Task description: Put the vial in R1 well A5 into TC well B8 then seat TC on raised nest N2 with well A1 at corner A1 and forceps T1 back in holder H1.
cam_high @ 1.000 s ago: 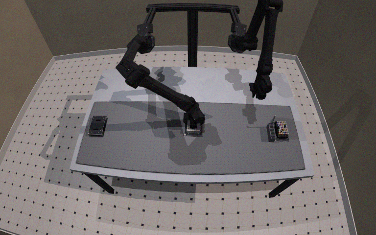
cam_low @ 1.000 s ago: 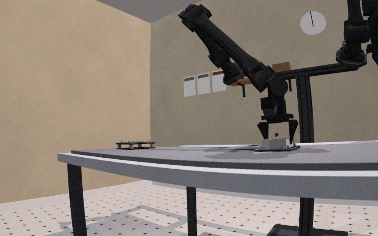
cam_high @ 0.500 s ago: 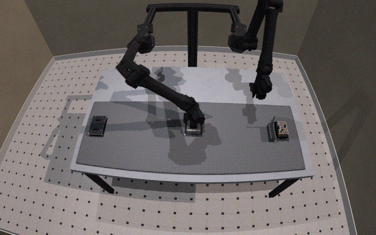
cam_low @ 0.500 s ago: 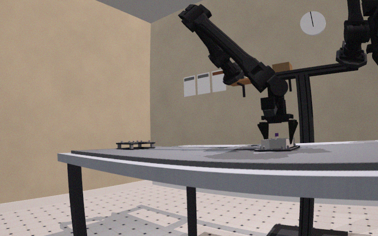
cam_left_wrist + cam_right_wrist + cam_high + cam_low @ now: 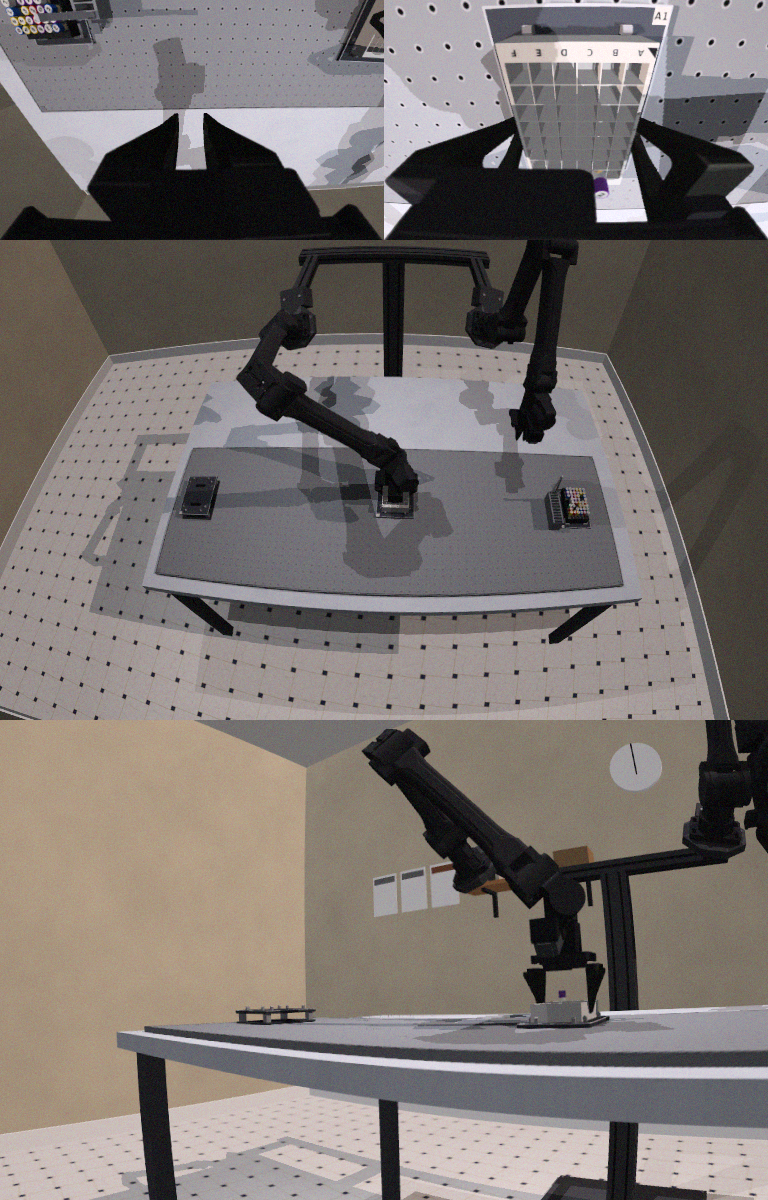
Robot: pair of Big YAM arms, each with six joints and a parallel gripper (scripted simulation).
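Right now the tube carrier TC is right at my right hand. The rest, counted from my right hand: holder h1: 54 cm to the left, 9 cm ahead, 1 cm below; raised nest n2: 70 cm to the right, 1 cm ahead.
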